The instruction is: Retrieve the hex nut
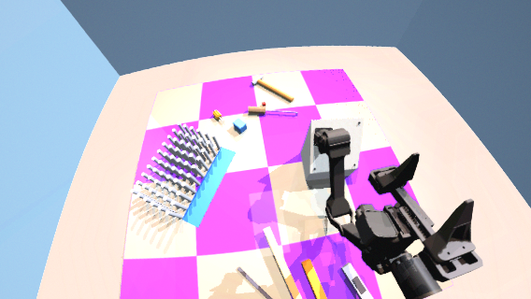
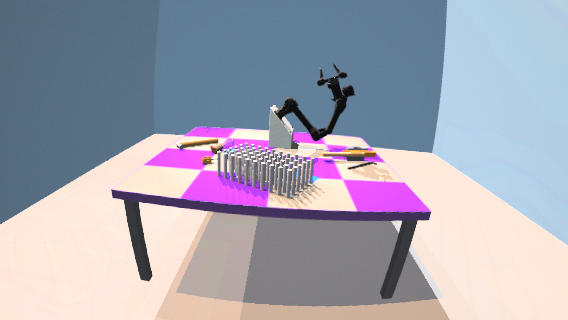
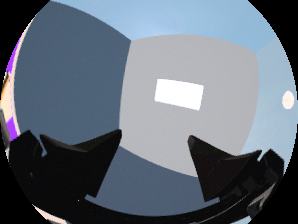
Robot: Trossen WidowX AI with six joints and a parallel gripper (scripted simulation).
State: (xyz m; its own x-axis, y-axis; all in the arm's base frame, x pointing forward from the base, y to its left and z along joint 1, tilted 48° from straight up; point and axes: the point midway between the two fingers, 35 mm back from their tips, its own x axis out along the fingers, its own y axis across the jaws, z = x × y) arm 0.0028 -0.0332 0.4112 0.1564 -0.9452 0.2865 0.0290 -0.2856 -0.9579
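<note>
The hook tool lies 550 mm to the right of my gripper tip, 510 mm below it and 140 mm ahead of it. From my gripper tip the other things lie so: blue cube (500 mm below, 470 mm to the right, 330 mm ahead); blue taped strip (520 mm below, 460 mm ahead, 180 mm to the right); bar (500 mm below, 240 mm to the left, 50 mm ahead).
</note>
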